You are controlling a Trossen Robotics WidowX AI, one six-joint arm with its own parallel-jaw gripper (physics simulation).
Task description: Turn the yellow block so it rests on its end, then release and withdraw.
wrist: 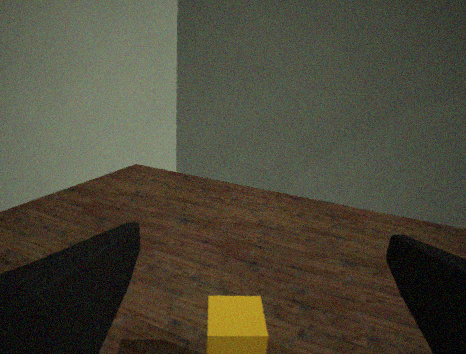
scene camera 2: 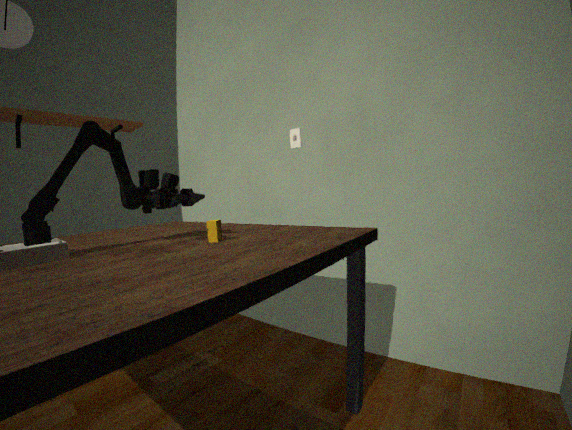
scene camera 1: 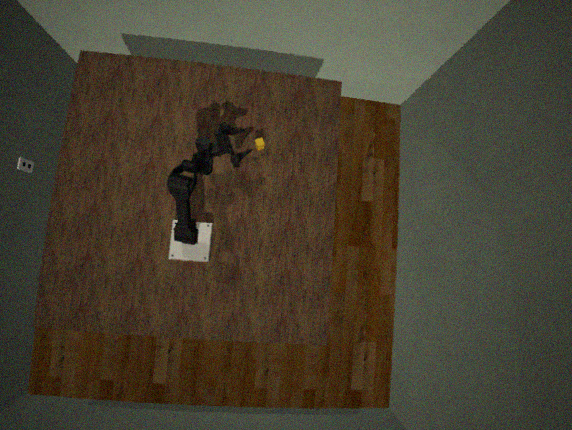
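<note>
The yellow block [scene camera 1: 259, 143] [scene camera 2: 214, 231] [wrist: 237, 317] stands upright on its end on the table, taller than wide in the scene camera 2 view. In the wrist view its top and a strip of its near side show at the bottom edge; the rest is cut off. My gripper [scene camera 1: 251, 140] [scene camera 2: 204, 196] [wrist: 265, 241] is open and empty. It points roughly level, above the height of the block and a little back from it towards the arm, and does not touch it.
The wooden table [scene camera 1: 270, 250] [scene camera 2: 150, 290] [wrist: 300, 235] carries the arm's white base plate [scene camera 1: 190, 252] [scene camera 2: 35, 252]. A wall shelf [scene camera 2: 65, 120] is behind the arm. Walls stand beyond the table's far edges.
</note>
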